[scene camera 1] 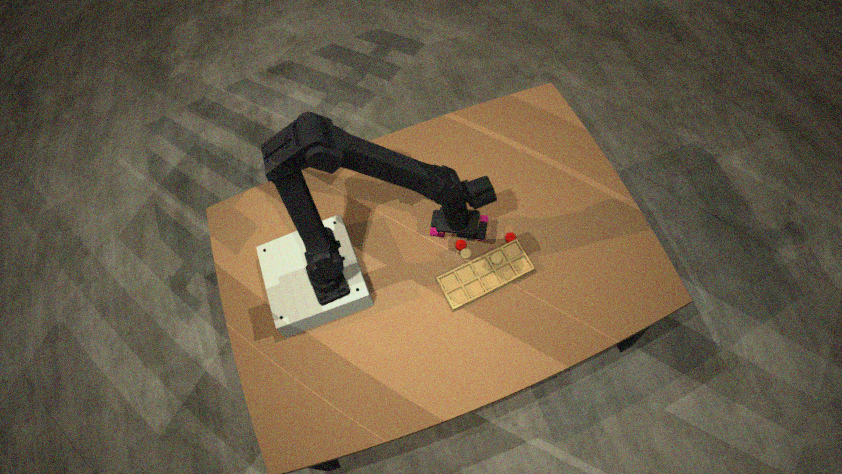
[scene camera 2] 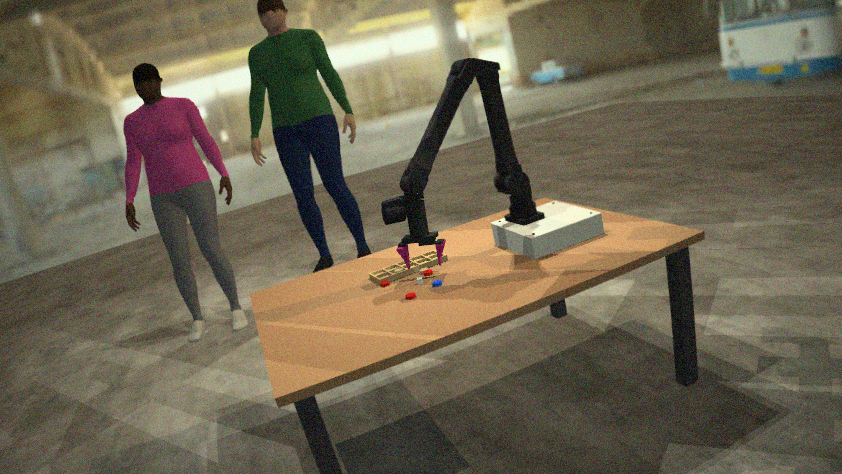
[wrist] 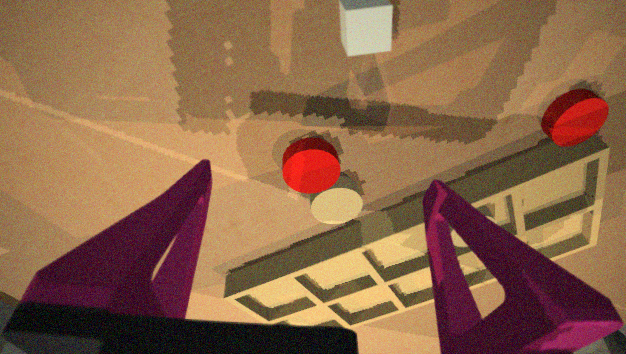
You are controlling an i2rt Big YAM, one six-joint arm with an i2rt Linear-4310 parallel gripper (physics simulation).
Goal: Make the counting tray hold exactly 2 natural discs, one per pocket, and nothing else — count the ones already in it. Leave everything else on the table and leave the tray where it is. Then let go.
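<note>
The tan counting tray (scene camera 1: 493,288) (scene camera 2: 391,277) (wrist: 300,258) has two rows of pockets. One natural disc (scene camera 1: 496,257) lies in a pocket of its far row in scene camera 1; my right finger partly hides it in the wrist view. Another natural disc (scene camera 1: 465,253) (wrist: 336,206) lies on the table just outside the tray, close against a red disc (scene camera 1: 460,244) (scene camera 2: 427,272) (wrist: 311,170). My gripper (scene camera 1: 459,226) (scene camera 2: 424,266) (wrist: 323,180) is open and empty, above the table beside the tray. In the wrist view, the loose natural disc and this red disc show between its spread fingers.
A second red disc (scene camera 1: 510,236) (scene camera 2: 384,283) (wrist: 577,120) lies near the tray's far corner. A third red disc (scene camera 2: 410,296), a blue disc (scene camera 2: 437,283) and a white cube (scene camera 2: 419,280) (wrist: 367,30) are on the table. The arm's white base (scene camera 1: 288,282) (scene camera 2: 565,226) stands farther off.
</note>
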